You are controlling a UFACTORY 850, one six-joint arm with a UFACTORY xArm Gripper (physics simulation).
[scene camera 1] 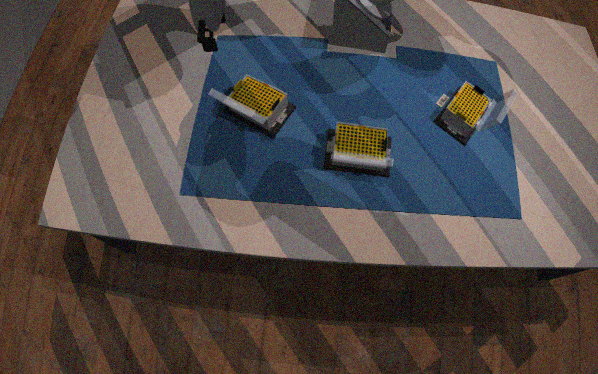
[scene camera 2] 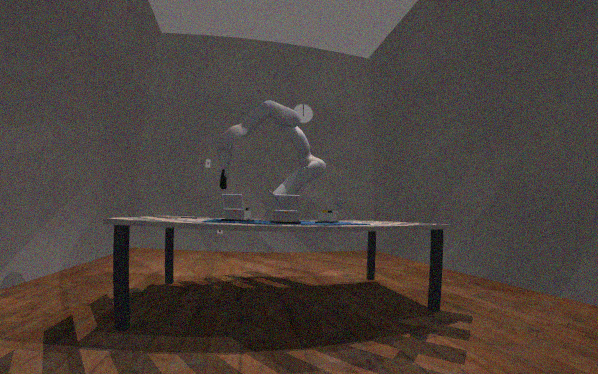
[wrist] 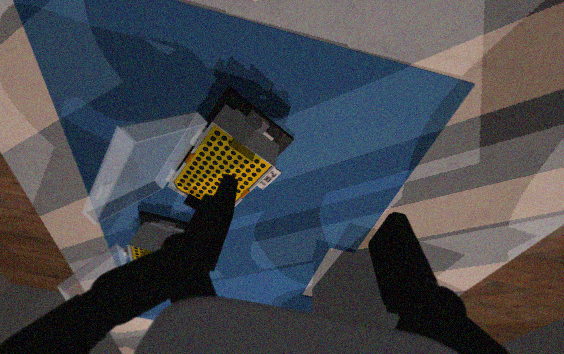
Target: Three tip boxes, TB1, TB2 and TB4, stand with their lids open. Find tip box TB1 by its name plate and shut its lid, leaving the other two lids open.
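Observation:
TB1, the middle tip box (scene camera 1: 361, 139) (scene camera 2: 286, 216) (wrist: 154, 235), stands with its clear lid (scene camera 1: 362, 160) (scene camera 2: 287, 202) raised along its front side. Its name plate is not readable in these views. The left tip box (scene camera 1: 257, 97) (wrist: 222, 162) also has its lid (scene camera 1: 239, 106) (scene camera 2: 232, 201) (wrist: 135, 157) open; its small, blurred plate (wrist: 268, 177) seems to read TB2. The right tip box (scene camera 1: 469, 104) (scene camera 2: 328, 216) has its lid (scene camera 1: 507, 106) open. My gripper (scene camera 1: 207, 37) (scene camera 2: 223, 179) (wrist: 308, 211) is open and empty, high above the left part of the mat, clear of the boxes.
The boxes stand on a blue mat (scene camera 1: 300, 192) (wrist: 325, 130) on a striped table (scene camera 1: 135, 215) (scene camera 2: 400, 224). The white arm (scene camera 2: 295, 180) rises behind the boxes and arches over to the left. The open lids stick up above the boxes.

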